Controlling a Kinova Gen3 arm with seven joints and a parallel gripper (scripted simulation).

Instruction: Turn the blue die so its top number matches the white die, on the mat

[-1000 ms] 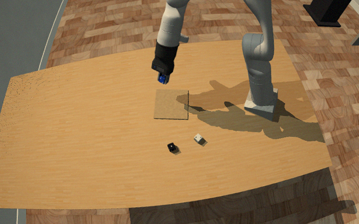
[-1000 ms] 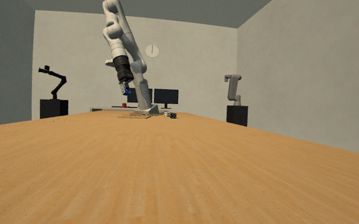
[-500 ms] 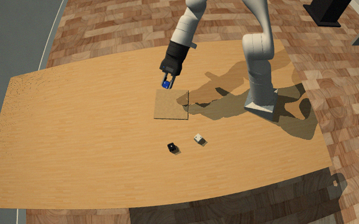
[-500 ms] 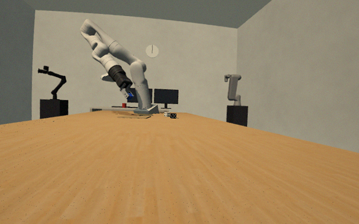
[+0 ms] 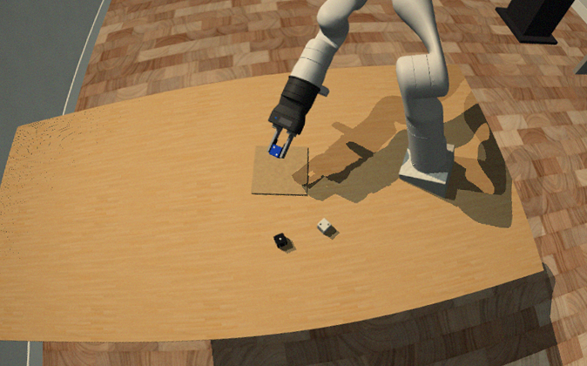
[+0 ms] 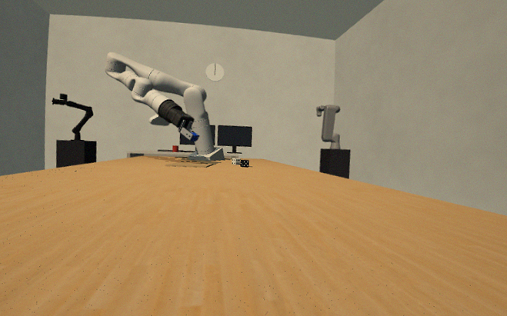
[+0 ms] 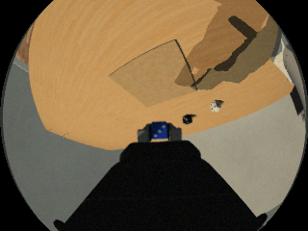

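My gripper is now 11 cm above the tan mat. Also, from my hand: blue die 1 cm to the left, 1 cm below; black die 2 cm ahead, 19 cm to the left, 10 cm below; white die 8 cm behind, 17 cm to the left, 10 cm below.
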